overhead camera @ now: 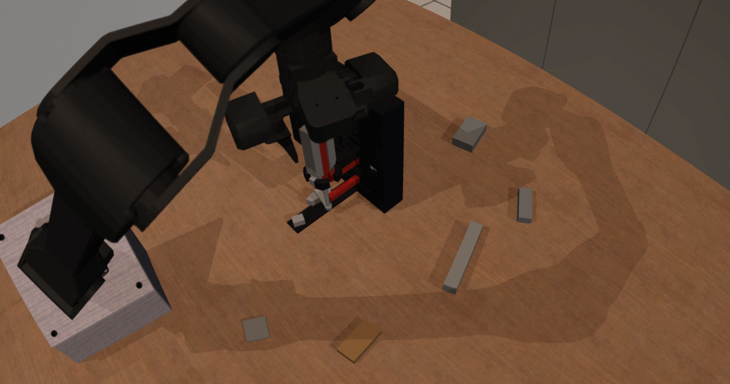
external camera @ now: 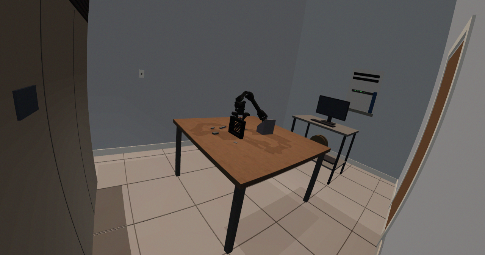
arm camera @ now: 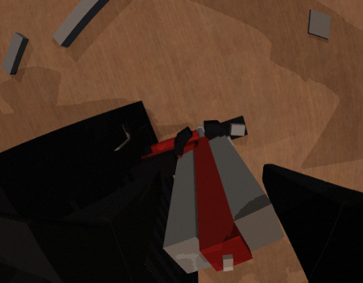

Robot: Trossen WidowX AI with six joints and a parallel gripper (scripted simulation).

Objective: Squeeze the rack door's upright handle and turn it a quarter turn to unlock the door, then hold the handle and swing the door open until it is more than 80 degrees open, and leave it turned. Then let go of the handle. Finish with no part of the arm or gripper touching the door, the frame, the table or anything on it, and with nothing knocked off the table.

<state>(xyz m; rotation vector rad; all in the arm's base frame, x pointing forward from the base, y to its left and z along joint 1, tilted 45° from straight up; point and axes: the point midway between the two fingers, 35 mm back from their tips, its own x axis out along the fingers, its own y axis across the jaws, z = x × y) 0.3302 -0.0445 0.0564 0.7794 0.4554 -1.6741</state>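
Now: gripper tip 2 cm above the handle and 1 cm to the right of it. The rest, counted from my gripper tip: brown tile: 17 cm to the right, 12 cm below, 9 cm behind; small grey block: 21 cm ahead, 18 cm to the right, 12 cm below; long grey bar: 18 cm to the right, 12 cm below, 8 cm ahead.
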